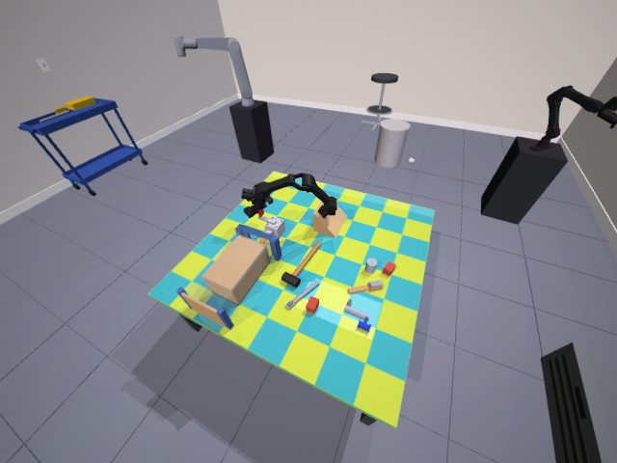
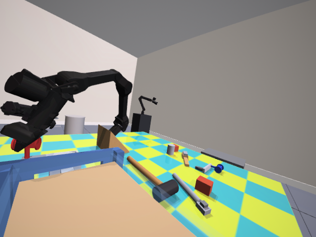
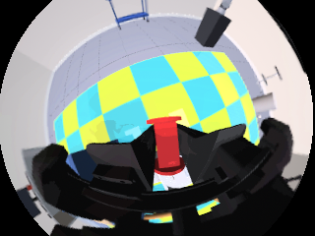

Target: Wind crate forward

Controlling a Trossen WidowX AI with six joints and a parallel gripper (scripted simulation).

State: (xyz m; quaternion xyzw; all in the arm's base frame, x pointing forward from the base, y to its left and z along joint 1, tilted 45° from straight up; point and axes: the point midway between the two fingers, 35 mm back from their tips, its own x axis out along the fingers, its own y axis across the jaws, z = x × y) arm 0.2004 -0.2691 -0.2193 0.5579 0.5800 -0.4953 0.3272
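Right now the winch handle is 60 mm to the left of my gripper tip and 20 mm below it. From my gripper tip the other things lie so: brush 130 mm ahead, 770 mm to the left, 110 mm below; red grip 20 mm to the left, 10 mm above; grey winch 20 mm behind, 110 mm to the left, 100 mm below.
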